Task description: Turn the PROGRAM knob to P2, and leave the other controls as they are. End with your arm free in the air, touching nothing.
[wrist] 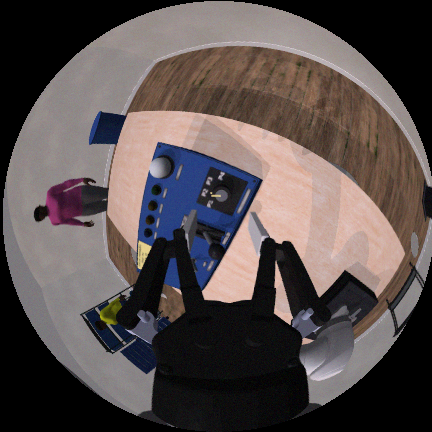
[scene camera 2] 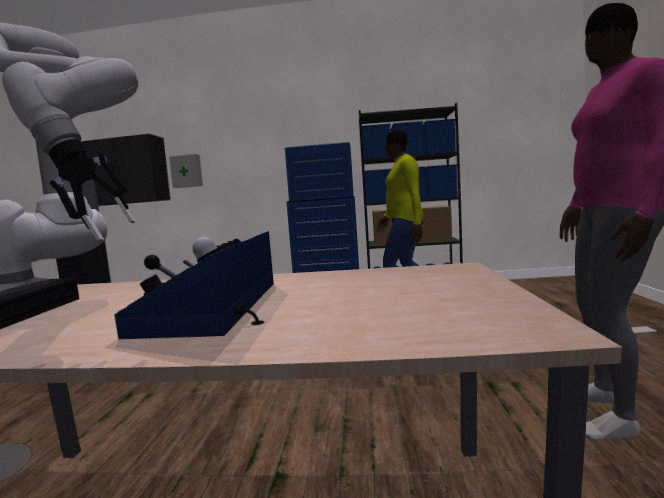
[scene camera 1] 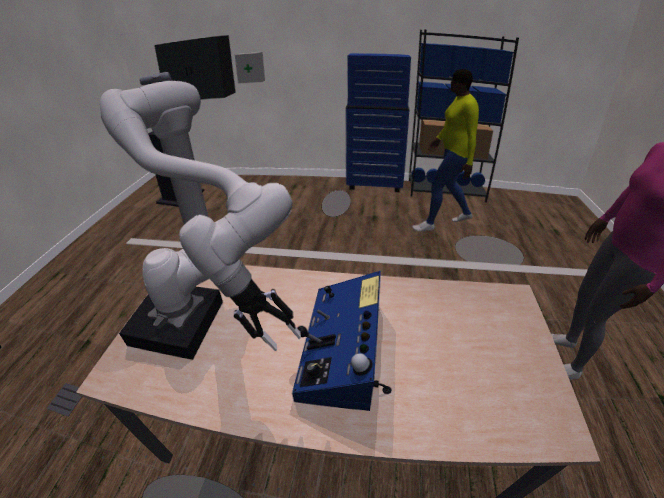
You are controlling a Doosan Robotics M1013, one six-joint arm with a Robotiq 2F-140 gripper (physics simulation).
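Pixels of known places: gripper, fingertip midpoint: (wrist: 222, 218) (scene camera 2: 116, 230) (scene camera 1: 287, 341); arm's base at its link origin: (wrist: 333, 322) (scene camera 2: 6, 288) (scene camera 1: 176, 308).
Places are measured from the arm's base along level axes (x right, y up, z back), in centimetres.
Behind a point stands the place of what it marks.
The PROGRAM knob (scene camera 1: 313, 369) {x 11.0, y 5.2, z -65.0 cm} (scene camera 2: 150, 284) {x 11.6, y 3.7, z -65.5 cm} (wrist: 221, 195) {x 9.9, y 4.6, z -63.5 cm} is a dark round knob on a black plate at the near end of the sloped blue panel (scene camera 1: 348, 305) {x -19.0, y 5.3, z -67.6 cm} (scene camera 2: 214, 284) {x 13.5, y 4.0, z -83.5 cm} (wrist: 182, 200) {x 2.5, y 5.4, z -71.5 cm}. In the wrist view its yellow pointer line points at the P2 label (wrist: 205, 192) {x 7.5, y 3.5, z -67.8 cm}, between P1 and P3. My gripper (scene camera 1: 284, 340) {x 11.2, y 16.5, z -57.7 cm} (scene camera 2: 114, 227) {x 11.2, y 16.5, z -57.7 cm} (wrist: 222, 218) {x 11.2, y 16.5, z -57.7 cm} is partly open with nothing between the fingers. It hangs in the air above the panel's left edge in scene camera 1, apart from the knob.
A black-balled lever (scene camera 1: 301, 331) {x 0.1, y 8.4, z -56.9 cm} (scene camera 2: 152, 261) {x 0.4, y 7.3, z -57.7 cm} (wrist: 216, 251) {x 0.2, y 8.4, z -56.1 cm} rises from a slot beside the knob plate, below the fingertips. The panel also carries a large white ball (scene camera 1: 360, 362) {x 9.7, y 13.2, z -79.3 cm} (scene camera 2: 203, 246) {x 10.4, y 11.9, z -80.0 cm} (wrist: 161, 166) {x 9.4, y 12.4, z -76.8 cm} and several small round buttons. A person in pink (scene camera 1: 640, 214) (scene camera 2: 616, 134) stands beyond the table.
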